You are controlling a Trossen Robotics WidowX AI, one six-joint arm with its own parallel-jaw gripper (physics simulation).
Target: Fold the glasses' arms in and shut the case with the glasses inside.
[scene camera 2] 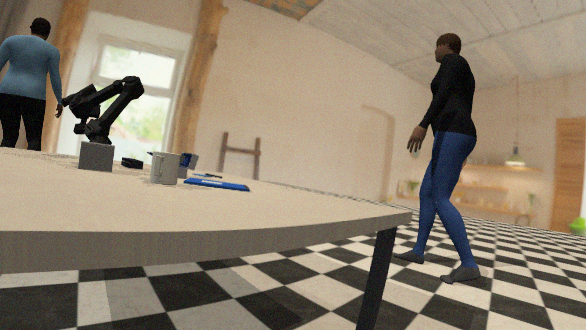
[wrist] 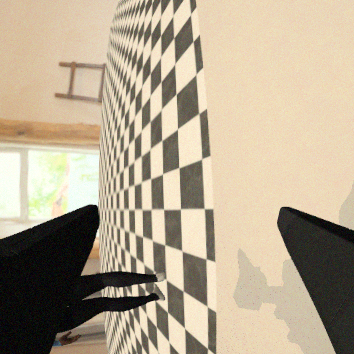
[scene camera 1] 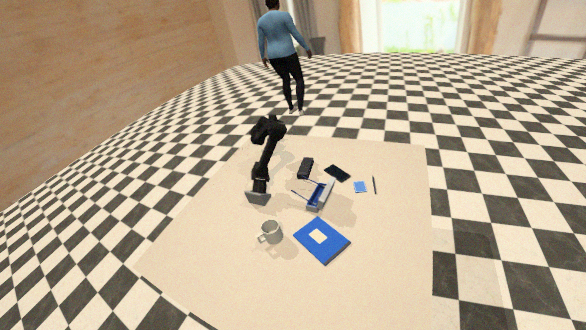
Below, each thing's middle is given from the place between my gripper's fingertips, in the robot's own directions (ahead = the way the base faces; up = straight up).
Scene:
My gripper is now 67 cm to the left of the mug (scene camera 2: 164,169), 20 cm short of it and 12 cm above it. Also, from my hand: blue notebook (scene camera 1: 325,243): 62 cm to the right, 41 cm ahead, 16 cm below.

